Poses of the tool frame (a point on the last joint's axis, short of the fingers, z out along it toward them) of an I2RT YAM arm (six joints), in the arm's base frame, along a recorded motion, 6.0 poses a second.
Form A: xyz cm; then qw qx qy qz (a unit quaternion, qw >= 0).
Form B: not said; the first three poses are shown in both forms.
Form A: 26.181, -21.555, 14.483, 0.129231, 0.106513, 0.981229, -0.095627
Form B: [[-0.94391, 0.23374, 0.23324, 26.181], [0.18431, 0.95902, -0.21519, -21.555], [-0.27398, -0.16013, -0.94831, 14.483], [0, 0, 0, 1]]
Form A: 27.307, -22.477, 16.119, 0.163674, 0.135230, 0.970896, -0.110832
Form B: [[-0.90985, 0.29887, 0.28785, 27.307], [0.22631, 0.93886, -0.25948, -22.477], [-0.34780, -0.17095, -0.92185, 16.119], [0, 0, 0, 1]]
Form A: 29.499, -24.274, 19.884, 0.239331, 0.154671, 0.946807, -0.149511
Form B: [[-0.83760, 0.36445, 0.40695, 29.499], [0.22132, 0.90745, -0.35715, -24.274], [-0.49945, -0.20908, -0.84073, 19.884], [0, 0, 0, 1]]
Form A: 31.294, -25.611, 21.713, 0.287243, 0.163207, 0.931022, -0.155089
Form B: [[-0.78171, 0.39300, 0.48424, 31.294], [0.21480, 0.89862, -0.38254, -25.611], [-0.58548, -0.19502, -0.78688, 21.713], [0, 0, 0, 1]]
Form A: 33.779, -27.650, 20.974, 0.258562, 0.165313, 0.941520, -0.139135
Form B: [[-0.81163, 0.38324, 0.44088, 33.779], [0.23934, 0.90663, -0.34748, -27.650], [-0.53288, -0.17651, -0.82757, 20.974], [0, 0, 0, 1]]
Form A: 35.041, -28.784, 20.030, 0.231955, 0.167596, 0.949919, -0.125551
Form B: [[-0.83622, 0.37665, 0.39859, 35.041], [0.26016, 0.91230, -0.31628, -28.784], [-0.48276, -0.16078, -0.86087, 20.030], [0, 0, 0, 1]]
